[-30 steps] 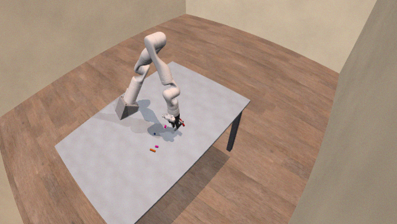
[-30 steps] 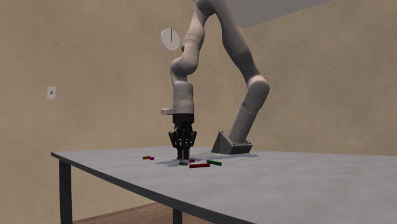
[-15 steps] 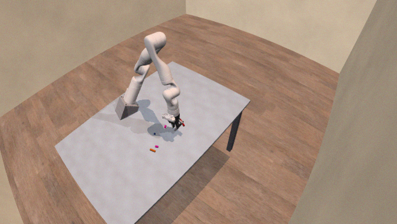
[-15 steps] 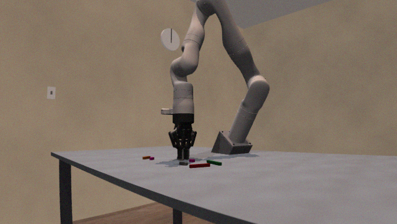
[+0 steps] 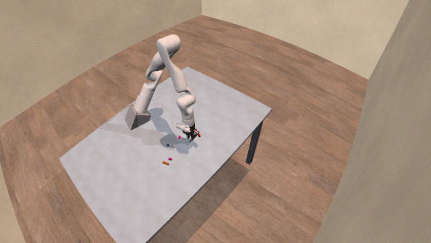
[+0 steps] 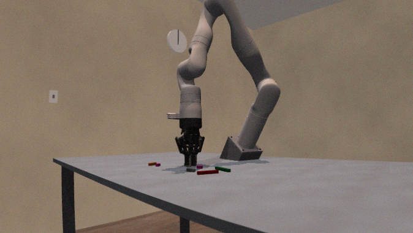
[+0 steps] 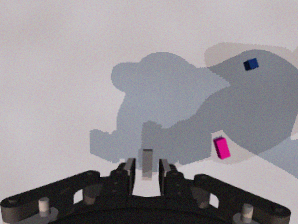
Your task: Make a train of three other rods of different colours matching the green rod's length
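The grey rod lies 3 cm below my hand. The rest, counted from my hand: red rod (7 cm to the left, 3 cm below); then green rod (8 cm behind, 7 cm to the left, 3 cm below); then blue rod (10 cm behind, 12 cm to the right, 3 cm below).
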